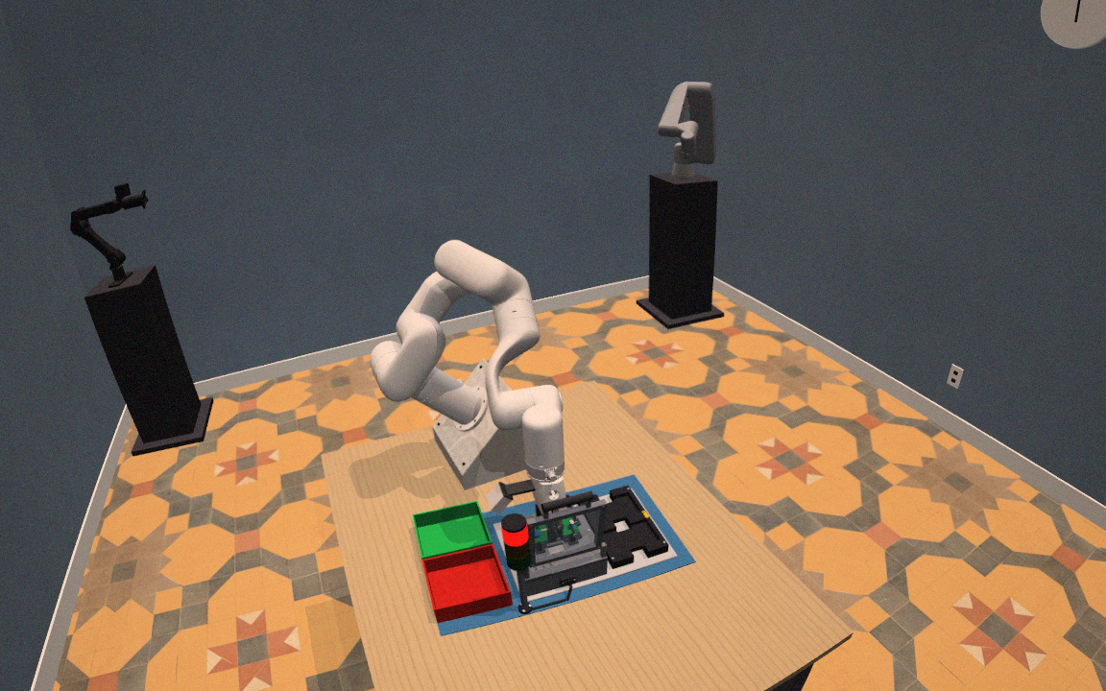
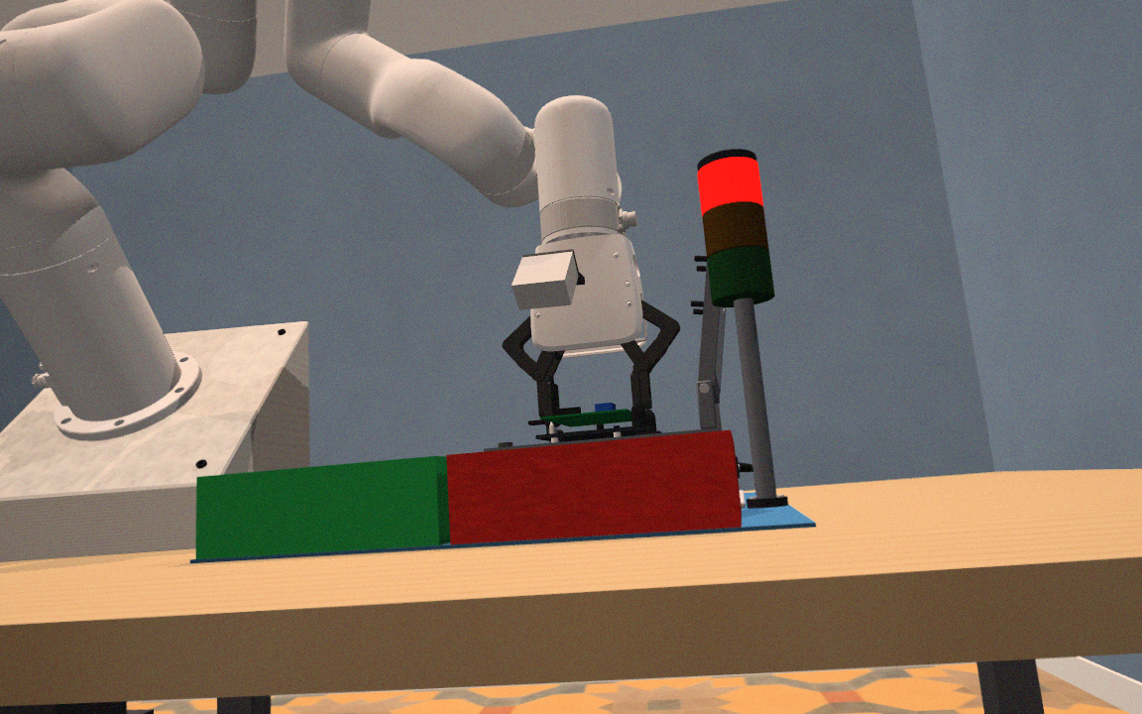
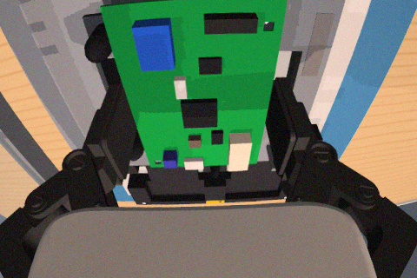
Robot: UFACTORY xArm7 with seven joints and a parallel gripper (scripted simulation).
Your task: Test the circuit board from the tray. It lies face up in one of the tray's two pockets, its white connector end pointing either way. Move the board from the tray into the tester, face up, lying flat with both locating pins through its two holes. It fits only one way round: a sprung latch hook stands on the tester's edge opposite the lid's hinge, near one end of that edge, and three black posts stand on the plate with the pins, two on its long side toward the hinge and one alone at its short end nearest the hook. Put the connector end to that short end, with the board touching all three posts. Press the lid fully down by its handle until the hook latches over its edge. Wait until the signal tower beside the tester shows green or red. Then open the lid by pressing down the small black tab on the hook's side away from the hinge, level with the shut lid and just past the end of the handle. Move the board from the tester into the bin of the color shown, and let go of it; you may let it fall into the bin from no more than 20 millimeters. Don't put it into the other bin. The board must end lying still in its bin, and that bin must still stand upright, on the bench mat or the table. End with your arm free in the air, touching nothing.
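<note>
Right now the tester plate is 20 mm below my hand, 10 mm to the left of it and 10 mm ahead of it. From my hand the other things lie so: tester lid 120 mm ahead, 90 mm above; black latch tab 60 mm to the left, 60 mm behind; green circuit board 10 mm below.
</note>
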